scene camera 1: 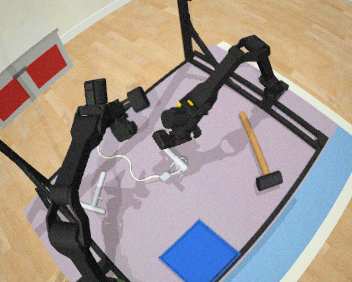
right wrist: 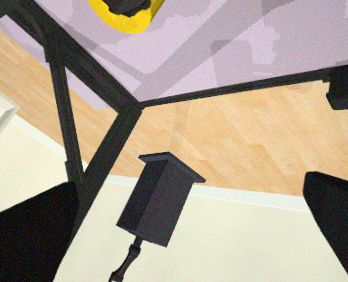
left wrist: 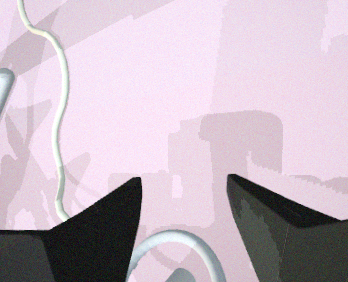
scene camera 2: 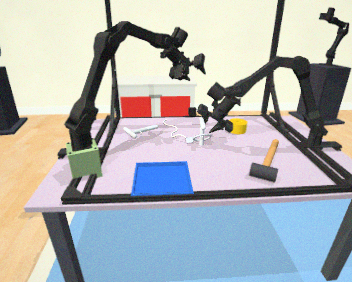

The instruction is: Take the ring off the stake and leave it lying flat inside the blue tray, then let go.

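Seen in the pictures: left gripper, between the fingertips: (scene camera 1: 167,147) (left wrist: 184,183) (scene camera 2: 205,130); right gripper, between the fingertips: (scene camera 1: 131,103) (right wrist: 191,188) (scene camera 2: 197,77); left arm's base, origin of its link: (scene camera 1: 270,95) (scene camera 2: 313,143); right arm's base, origin of its link: (scene camera 2: 81,145).
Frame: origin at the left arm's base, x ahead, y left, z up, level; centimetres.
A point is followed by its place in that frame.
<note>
The pale ring (scene camera 1: 186,160) @(x 39.7, y -25.2, z 3.6 cm) (scene camera 2: 196,137) @(x 45.1, y -27.4, z 2.8 cm) (left wrist: 172,234) @(x 40.3, y -31.0, z -1.2 cm) is around the upright white stake (scene camera 1: 175,158) @(x 42.3, y -27.7, z 9.1 cm) (scene camera 2: 202,131) @(x 42.6, y -26.6, z 5.0 cm) (left wrist: 181,276) @(x 41.4, y -28.1, z -1.1 cm), low down. My left gripper (scene camera 1: 176,140) (scene camera 2: 212,120) (left wrist: 184,183) @(x 35.7, y -33.7, z 1.4 cm) is partly open and empty, above and beside the stake; in the left wrist view the ring's arc shows below and between its fingers, and its lower part is out of frame. My right gripper (scene camera 1: 131,114) (scene camera 2: 191,69) (right wrist: 191,188) @(x 35.3, y -42.4, z 25.1 cm) is wide open and empty, high above the far side of the table. The blue tray (scene camera 1: 200,252) @(x 68.9, y -11.2, z -1.3 cm) (scene camera 2: 162,179) @(x 70.4, y -11.1, z -1.3 cm) is empty near the front edge.
A white cord (scene camera 1: 131,167) @(x 45.8, y -45.1, z -1.5 cm) (scene camera 2: 172,131) @(x 47.9, y -44.1, z -1.1 cm) (left wrist: 62,100) @(x 44.7, y -45.8, z -1.4 cm) ends in a small white block beside the ring. A white T-shaped piece (scene camera 1: 99,192) @(x 59.5, y -53.0, z -0.6 cm) (scene camera 2: 142,131) @(x 60.2, y -52.8, z -1.2 cm), a mallet (scene camera 1: 254,140) @(x 24.4, y -3.5, z 1.3 cm) (scene camera 2: 264,172) @(x 40.1, y 6.7, z 1.8 cm) and a yellow cylinder (scene camera 2: 238,126) @(x 19.6, y -28.1, z 2.2 cm) (right wrist: 132,26) @(x 14.6, y -34.2, z 3.1 cm) stand or lie around. A green block (scene camera 2: 84,160) @(x 93.0, y -24.4, z 6.0 cm) is at the right arm's base.
</note>
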